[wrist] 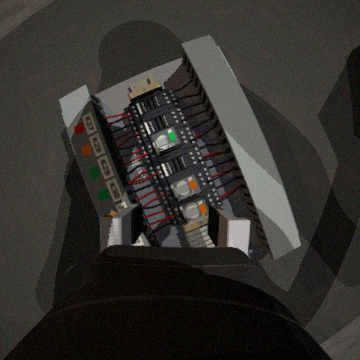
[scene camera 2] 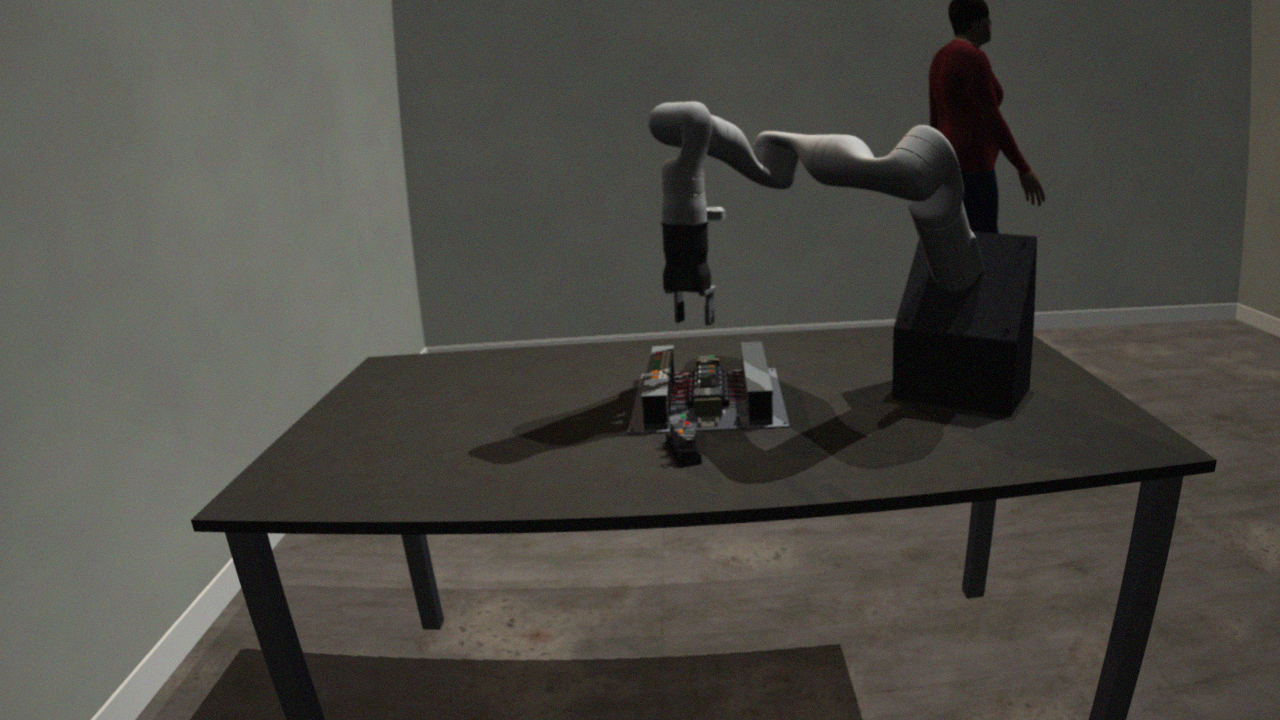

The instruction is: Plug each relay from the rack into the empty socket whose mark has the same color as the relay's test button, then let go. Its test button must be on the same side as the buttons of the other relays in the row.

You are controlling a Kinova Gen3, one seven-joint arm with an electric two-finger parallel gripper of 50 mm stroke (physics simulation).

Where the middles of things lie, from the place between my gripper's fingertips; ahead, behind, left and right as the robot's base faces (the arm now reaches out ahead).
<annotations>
Right now my hand is 2 cm past the socket board (scene camera 2: 726, 422), 4 cm to the left of it and 15 cm above it.
</annotations>
